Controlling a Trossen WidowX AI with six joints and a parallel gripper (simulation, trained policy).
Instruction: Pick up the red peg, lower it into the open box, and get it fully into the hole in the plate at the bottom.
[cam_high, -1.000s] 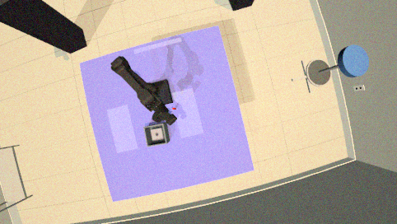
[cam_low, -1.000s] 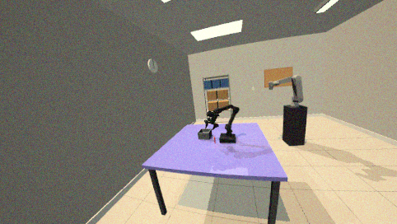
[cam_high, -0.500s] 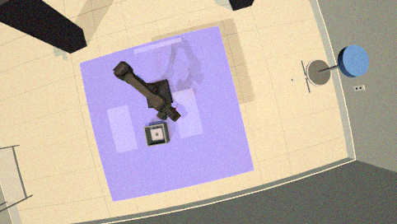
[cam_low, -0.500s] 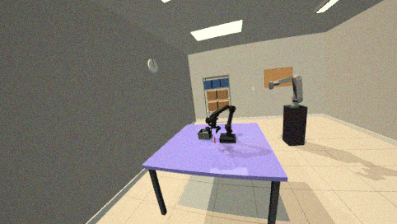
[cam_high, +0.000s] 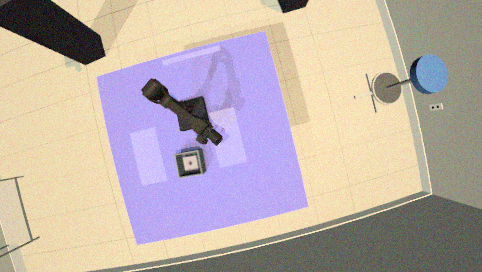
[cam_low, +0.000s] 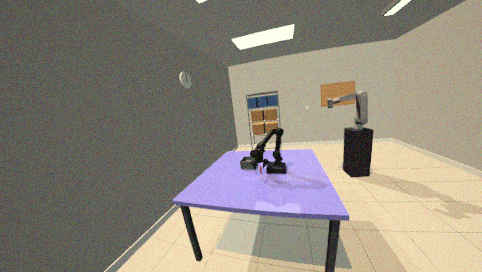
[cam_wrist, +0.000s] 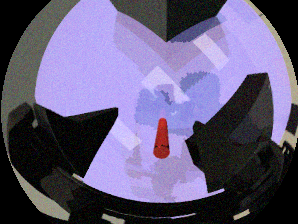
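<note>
Right now my gripper tip is 20 mm past the red peg, 10 mm to the right of it and 10 mm above it. The rest, counted from my gripper tip: pale plate 130 mm ahead, 190 mm to the right; dark box 130 mm ahead, 190 mm to the right, 20 mm below.
</note>
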